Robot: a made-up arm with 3 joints. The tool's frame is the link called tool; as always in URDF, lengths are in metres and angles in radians. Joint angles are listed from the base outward. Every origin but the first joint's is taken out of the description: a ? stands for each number. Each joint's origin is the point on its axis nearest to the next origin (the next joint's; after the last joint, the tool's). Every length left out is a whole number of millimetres.
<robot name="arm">
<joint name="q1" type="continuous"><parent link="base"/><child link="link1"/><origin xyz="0.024 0 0.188" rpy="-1.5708 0 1.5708"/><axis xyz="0 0 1"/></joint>
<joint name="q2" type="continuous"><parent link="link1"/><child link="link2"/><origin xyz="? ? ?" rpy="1.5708 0 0"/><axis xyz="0 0 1"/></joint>
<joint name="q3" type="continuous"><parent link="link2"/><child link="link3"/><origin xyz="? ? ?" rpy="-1.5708 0 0"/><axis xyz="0 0 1"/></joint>
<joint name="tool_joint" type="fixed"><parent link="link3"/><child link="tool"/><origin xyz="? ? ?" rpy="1.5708 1.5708 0"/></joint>
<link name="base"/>
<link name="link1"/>
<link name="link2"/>
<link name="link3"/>
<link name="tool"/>
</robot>
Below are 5 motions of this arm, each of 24 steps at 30 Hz.
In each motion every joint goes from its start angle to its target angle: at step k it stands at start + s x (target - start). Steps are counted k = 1, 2, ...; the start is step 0. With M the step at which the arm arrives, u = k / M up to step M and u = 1 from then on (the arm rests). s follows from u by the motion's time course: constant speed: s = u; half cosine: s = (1 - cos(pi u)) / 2; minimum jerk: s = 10 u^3 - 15 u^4 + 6 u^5.
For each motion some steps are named. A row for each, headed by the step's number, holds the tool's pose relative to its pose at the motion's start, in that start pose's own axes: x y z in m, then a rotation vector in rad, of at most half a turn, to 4 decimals.
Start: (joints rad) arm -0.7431 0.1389 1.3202
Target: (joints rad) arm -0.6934 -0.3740 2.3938
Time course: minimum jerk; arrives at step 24
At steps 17, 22, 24:
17: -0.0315 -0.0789 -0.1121 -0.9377 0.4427 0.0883
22: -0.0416 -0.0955 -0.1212 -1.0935 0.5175 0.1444
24: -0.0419 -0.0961 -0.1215 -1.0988 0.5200 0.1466

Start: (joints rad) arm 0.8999 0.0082 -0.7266
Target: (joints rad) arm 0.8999 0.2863 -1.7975
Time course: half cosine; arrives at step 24
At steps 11, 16, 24:
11: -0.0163 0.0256 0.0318 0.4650 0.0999 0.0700
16: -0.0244 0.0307 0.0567 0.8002 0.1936 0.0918
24: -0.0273 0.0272 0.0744 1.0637 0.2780 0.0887

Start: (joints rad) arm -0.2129 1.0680 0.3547
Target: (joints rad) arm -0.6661 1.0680 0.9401
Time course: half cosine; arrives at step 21
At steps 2, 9, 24:
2: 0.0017 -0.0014 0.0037 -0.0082 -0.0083 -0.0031
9: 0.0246 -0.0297 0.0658 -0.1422 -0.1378 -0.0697
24: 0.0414 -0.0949 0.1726 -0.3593 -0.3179 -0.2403

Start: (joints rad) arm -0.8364 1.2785 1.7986
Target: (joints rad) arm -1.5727 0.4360 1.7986
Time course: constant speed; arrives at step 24
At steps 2, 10, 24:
2: 0.0086 -0.0238 -0.0129 0.0197 0.0815 -0.0408
10: 0.0210 -0.1160 -0.0667 0.1390 0.4014 -0.1895
24: -0.0259 -0.2447 -0.1526 0.4959 0.9118 -0.3767

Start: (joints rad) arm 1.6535 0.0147 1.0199
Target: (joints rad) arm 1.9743 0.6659 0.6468
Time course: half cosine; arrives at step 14
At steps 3, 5, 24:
3: -0.0045 0.0139 -0.0007 0.0057 -0.0588 0.0399
5: -0.0142 0.0359 -0.0039 0.0149 -0.1461 0.1125
24: -0.0844 0.1152 -0.0480 0.0520 -0.4029 0.5127

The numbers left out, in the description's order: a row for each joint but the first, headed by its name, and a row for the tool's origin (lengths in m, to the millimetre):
q2: 0.288 0.114 0
q3: 0.05 -0.147 0
tool: 0.084 0.049 0

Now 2 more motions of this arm.
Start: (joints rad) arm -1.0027 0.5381 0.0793
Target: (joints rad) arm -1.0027 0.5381 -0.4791
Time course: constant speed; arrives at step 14
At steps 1, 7, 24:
1: 0.0000 0.0019 0.0034 0.0399 0.0000 0.0000
7: 0.0000 0.0103 0.0250 0.2792 0.0000 0.0000
24: 0.0000 0.0132 0.0519 0.5584 0.0000 0.0000

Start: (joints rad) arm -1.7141 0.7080 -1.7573
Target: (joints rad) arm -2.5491 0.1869 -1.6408
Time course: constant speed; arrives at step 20
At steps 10, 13, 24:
10: 0.0000 0.1821 0.0228 0.2930 -0.2174 0.2656
13: -0.0099 0.2318 0.0413 0.3936 -0.2845 0.3247
24: -0.0473 0.3305 0.1021 0.6481 -0.4364 0.4220

